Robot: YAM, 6 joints.
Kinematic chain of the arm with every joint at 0, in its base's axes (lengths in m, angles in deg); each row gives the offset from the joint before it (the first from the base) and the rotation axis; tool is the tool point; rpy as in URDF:
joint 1: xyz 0 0 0.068 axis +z
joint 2: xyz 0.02 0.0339 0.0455 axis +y
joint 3: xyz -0.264 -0.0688 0 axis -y
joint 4: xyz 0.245 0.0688 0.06 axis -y
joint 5: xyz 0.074 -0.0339 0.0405 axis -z
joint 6: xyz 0.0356 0 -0.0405 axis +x
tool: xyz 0 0 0 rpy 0 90 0
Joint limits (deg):
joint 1: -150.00..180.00
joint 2: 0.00..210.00
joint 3: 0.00..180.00
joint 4: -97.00..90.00
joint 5: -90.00..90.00
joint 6: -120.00..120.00
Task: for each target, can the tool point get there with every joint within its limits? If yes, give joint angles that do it. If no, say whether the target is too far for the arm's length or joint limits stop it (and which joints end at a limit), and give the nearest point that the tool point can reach.
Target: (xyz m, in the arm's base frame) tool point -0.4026 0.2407 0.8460
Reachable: no: too far | nearest point -0.2979 0.1781 0.6471 | short by 0.233 m
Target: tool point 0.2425 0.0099 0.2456
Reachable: yes | joints 3.70 72.71 20.72 71.30 9.41 67.46
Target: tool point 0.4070 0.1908 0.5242
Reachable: yes | joints 26.06 122.95 130.90 53.80 12.05 -63.58
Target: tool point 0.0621 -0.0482 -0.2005
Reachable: yes | joints -12.23 192.93 42.67 44.21 72.62 -94.18
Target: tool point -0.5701 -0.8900 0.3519
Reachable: no: too far | nearest point -0.3398 -0.5304 0.2537 | short by 0.438 m
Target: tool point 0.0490 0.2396 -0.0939
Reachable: yes | joints 78.09 144.68 46.01 1.72 -2.34 -32.68
